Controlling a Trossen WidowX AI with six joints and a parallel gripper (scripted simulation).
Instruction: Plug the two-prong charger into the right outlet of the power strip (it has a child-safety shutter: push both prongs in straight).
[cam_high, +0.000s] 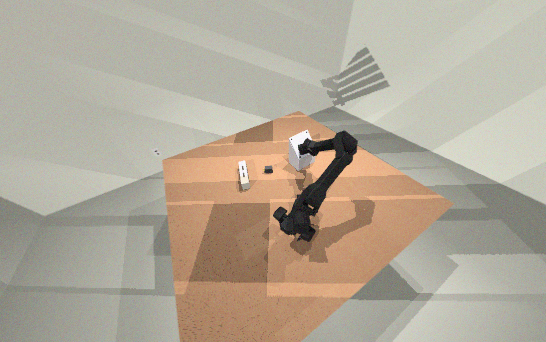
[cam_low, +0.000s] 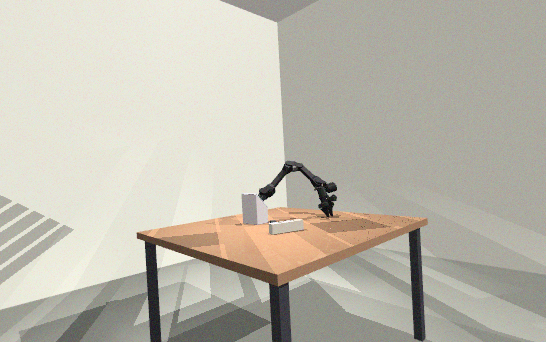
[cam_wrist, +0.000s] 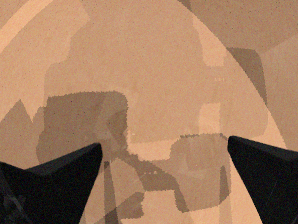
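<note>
The black two-prong charger lies 43 cm to the right of my gripper tip, 8 cm behind it and 1 cm above it.
</note>
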